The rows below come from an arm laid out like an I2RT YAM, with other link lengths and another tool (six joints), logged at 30 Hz.
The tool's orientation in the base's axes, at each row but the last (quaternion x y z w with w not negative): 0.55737 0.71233 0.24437 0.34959; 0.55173 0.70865 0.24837 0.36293; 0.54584 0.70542 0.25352 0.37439; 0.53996 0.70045 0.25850 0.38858; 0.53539 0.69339 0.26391 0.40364
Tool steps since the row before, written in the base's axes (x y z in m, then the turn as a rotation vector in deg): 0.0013 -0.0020 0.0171 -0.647 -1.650 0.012; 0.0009 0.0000 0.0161 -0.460 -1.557 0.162; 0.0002 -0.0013 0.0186 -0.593 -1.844 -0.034; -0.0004 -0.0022 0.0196 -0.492 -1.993 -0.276; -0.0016 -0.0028 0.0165 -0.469 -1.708 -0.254
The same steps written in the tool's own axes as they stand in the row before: -0.0060 0.0129 -0.0098 -1.508 -0.822 -0.438; -0.0040 0.0127 -0.0092 -1.478 -0.572 -0.387; -0.0059 0.0140 -0.0108 -1.688 -0.878 -0.363; -0.0073 0.0145 -0.0113 -1.778 -1.054 -0.135; -0.0071 0.0115 -0.0100 -1.514 -0.942 -0.146
